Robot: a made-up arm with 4 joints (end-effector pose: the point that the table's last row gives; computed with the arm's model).
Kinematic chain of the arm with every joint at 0, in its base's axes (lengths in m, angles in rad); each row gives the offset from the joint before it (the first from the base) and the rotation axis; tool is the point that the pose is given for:
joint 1: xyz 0 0 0.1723 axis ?
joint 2: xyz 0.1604 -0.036 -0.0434 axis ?
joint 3: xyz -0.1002 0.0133 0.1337 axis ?
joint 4: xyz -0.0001 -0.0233 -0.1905 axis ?
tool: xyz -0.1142 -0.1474 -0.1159
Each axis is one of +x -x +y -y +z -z.
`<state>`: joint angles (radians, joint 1 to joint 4).
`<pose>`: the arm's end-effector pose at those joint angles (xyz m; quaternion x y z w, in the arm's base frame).
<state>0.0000 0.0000 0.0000 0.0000</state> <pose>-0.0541 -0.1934 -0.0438 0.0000 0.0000 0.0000 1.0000</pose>
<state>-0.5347 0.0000 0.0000 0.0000</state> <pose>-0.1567 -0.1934 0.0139 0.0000 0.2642 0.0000 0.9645</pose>
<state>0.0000 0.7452 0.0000 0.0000</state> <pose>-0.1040 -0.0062 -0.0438 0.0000 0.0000 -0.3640 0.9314</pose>
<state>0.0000 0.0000 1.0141 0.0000</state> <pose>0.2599 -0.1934 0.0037 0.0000 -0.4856 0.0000 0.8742</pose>
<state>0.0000 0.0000 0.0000 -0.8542</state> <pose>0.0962 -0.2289 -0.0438 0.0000 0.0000 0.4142 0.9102</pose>
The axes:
joint 1: -y
joint 2: -z
joint 3: -y
joint 4: -z

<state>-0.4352 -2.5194 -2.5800 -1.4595</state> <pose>0.6142 -0.1418 0.1938 0.4196 -0.7852 -0.3521 0.2890</pose>
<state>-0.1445 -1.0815 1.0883 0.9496</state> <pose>0.1694 0.0374 -0.0717 0.4428 -0.2106 0.0245 0.8712</pose>
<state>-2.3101 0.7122 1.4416 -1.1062</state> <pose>-0.0422 -0.3107 -0.0679 -0.0758 0.5102 0.5358 0.6685</pose>
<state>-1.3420 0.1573 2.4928 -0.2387</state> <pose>0.3435 -0.2368 -0.0311 -0.1380 -0.5298 0.1261 0.8273</pose>
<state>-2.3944 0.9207 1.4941 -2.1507</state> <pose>-0.0294 -0.2257 -0.1985 0.1463 0.5492 0.7867 0.2409</pose>
